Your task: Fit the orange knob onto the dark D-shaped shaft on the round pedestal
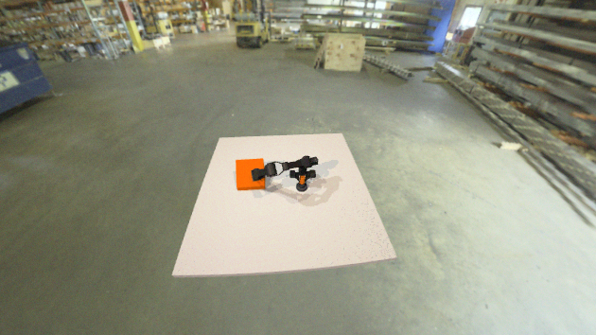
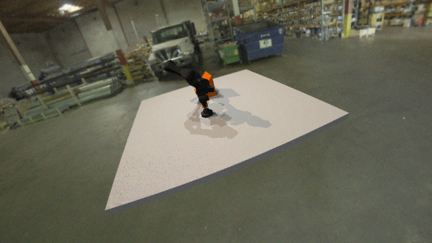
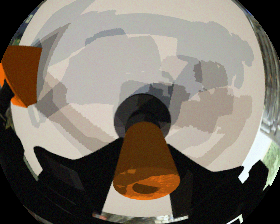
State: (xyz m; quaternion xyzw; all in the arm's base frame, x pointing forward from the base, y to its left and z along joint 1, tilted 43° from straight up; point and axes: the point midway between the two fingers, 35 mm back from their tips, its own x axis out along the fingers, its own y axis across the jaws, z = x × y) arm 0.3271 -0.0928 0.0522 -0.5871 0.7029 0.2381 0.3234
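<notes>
Now: the orange knob 20 mm above my gripper tip. Round my gripper tip: dark round pedestal 40 mm below.
</notes>
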